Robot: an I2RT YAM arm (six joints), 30 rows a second.
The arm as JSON. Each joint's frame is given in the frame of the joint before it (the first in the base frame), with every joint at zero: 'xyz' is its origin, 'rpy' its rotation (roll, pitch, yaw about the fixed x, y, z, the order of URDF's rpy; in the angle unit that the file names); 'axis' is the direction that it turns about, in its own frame. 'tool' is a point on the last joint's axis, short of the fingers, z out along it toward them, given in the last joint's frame.
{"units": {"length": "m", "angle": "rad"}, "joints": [
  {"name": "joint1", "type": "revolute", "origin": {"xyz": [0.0, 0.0, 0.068], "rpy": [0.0, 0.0, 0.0]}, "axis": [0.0, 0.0, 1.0]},
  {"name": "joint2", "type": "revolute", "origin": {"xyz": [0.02, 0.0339, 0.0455], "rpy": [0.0, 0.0, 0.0]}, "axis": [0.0, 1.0, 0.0]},
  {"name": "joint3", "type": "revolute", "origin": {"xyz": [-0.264, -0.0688, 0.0], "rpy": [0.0, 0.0, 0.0]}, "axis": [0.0, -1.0, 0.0]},
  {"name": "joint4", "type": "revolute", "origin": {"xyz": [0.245, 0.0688, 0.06], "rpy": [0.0, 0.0, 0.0]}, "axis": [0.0, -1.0, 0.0]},
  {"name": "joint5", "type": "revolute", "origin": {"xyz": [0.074, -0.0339, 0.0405], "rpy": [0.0, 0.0, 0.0]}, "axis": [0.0, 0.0, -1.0]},
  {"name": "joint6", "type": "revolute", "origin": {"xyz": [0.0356, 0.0, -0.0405], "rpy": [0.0, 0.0, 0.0]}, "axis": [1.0, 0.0, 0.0]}
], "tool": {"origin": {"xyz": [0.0, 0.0, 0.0], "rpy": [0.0, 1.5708, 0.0]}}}
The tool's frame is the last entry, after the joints.
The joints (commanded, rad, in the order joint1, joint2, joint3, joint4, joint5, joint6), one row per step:
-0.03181, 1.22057, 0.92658, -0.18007, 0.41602, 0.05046
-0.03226, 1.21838, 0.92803, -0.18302, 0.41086, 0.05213
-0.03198, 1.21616, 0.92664, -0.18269, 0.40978, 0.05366
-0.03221, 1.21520, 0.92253, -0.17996, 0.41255, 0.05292
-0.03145, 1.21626, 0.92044, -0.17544, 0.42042, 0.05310
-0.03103, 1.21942, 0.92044, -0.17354, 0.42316, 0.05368
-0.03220, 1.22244, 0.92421, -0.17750, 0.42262, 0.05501
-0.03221, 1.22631, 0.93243, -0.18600, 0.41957, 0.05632
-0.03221, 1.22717, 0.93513, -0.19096, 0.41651, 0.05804
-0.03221, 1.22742, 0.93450, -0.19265, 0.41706, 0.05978
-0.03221, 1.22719, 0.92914, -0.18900, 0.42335, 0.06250
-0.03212, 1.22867, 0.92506, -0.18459, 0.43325, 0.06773
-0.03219, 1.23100, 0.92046, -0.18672, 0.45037, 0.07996
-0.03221, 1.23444, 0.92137, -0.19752, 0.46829, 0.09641
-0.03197, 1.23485, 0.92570, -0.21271, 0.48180, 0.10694
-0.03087, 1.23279, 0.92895, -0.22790, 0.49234, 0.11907
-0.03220, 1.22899, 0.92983, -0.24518, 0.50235, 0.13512
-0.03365, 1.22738, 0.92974, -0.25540, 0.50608, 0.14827
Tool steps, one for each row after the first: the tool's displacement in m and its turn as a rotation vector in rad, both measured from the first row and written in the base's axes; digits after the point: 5 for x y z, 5 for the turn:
-0.00040, 0.00006, 0.00075, 0.00367, -0.00148, 0.00344
-0.00086, 0.00018, 0.00086, 0.00535, -0.00331, 0.00405
-0.00120, 0.00004, -0.00004, 0.00351, -0.00253, 0.00166
-0.00101, -0.00001, -0.00056, 0.00002, -0.00387, -0.00466
-0.00036, -0.00001, -0.00117, -0.00073, -0.00283, -0.00692
0.00022, -0.00033, -0.00101, 0.00067, -0.00020, -0.00816
0.00108, -0.00026, 0.00002, 0.00324, 0.00334, -0.00601
0.00121, -0.00017, 0.00024, 0.00611, 0.00568, -0.00403
0.00112, -0.00018, -0.00020, 0.00732, 0.00751, -0.00526
0.00084, -0.00038, -0.00161, 0.00662, 0.00788, -0.01198
0.00092, -0.00067, -0.00291, 0.00620, 0.00683, -0.02287
0.00068, -0.00124, -0.00518, 0.00799, 0.01056, -0.04325
0.00055, -0.00181, -0.00661, 0.01243, 0.01646, -0.06609
-0.00007, -0.00215, -0.00652, 0.01404, 0.02282, -0.08224
-0.00115, -0.00215, -0.00617, 0.01812, 0.02697, -0.09563
-0.00289, -0.00277, -0.00638, 0.02526, 0.03188, -0.11273
-0.00384, -0.00325, -0.00689, 0.03325, 0.03428, -0.12327

